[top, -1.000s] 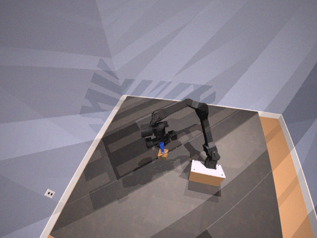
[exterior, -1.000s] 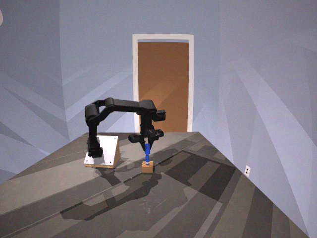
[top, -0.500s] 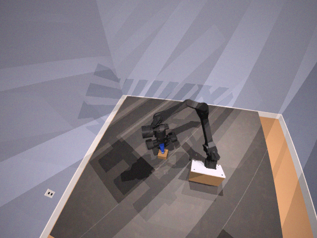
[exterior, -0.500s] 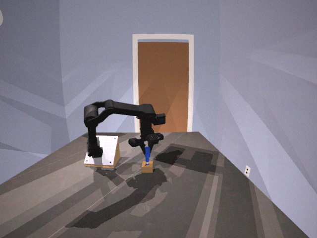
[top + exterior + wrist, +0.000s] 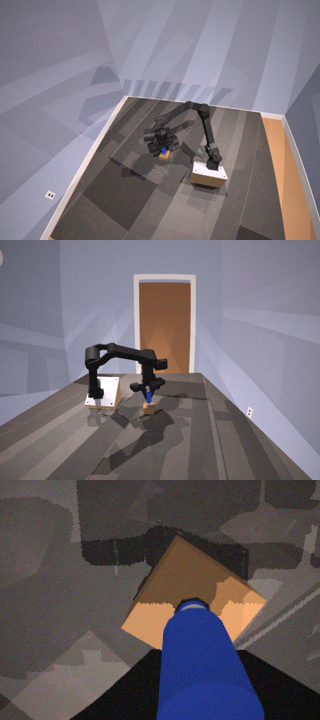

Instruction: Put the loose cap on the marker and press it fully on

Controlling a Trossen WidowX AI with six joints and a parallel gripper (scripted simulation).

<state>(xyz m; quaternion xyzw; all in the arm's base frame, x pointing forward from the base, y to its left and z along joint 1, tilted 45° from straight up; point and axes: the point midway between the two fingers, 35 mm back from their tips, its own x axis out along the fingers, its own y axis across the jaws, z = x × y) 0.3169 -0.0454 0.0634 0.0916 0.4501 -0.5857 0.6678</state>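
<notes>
Right now the blue cap is 1 cm above my gripper tip. From my gripper tip the other things lie so: holder block (6 cm below).
</notes>
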